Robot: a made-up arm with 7 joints.
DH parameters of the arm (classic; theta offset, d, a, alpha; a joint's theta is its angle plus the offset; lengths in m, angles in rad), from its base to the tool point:
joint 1: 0 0.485 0 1.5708
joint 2: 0 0.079 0 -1.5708
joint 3: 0 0.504 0.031 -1.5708
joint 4: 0 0.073 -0.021 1.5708
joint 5: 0 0.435 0 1.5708
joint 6: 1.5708 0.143 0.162 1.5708
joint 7: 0 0.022 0 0
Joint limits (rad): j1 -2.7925..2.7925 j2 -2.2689..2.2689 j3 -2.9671..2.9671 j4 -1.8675..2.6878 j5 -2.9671..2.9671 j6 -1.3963..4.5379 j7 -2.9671..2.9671
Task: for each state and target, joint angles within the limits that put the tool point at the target. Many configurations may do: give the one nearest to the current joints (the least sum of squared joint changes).
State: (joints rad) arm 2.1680 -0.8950 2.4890 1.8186 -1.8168 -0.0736 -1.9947
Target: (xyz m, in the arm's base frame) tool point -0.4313 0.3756 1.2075
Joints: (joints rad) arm 2.0015 -1.2596 2.4900 1.4949 -1.8154 -0.1007 -1.9947
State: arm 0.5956 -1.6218 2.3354 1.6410 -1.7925 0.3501 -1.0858
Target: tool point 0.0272 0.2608 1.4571
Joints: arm 0.8265 -0.7327 2.4454 1.1982 -1.8072 0.3211 -1.0858
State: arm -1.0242 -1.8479 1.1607 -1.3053 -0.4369 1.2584 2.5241
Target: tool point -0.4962 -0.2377 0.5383
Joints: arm -1.5627 -1.8195 1.3258 -1.7262 -0.4267 1.2737 2.5241
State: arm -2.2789 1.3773 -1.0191 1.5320 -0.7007 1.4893 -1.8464
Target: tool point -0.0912 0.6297 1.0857
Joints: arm -2.2152 1.1939 -0.8980 1.7793 -0.7408 1.5117 -1.8464
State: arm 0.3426 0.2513 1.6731 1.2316 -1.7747 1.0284 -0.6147
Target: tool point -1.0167 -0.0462 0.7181
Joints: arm 0.2359 1.0324 1.9095 0.8559 -1.7568 0.8458 -0.6147
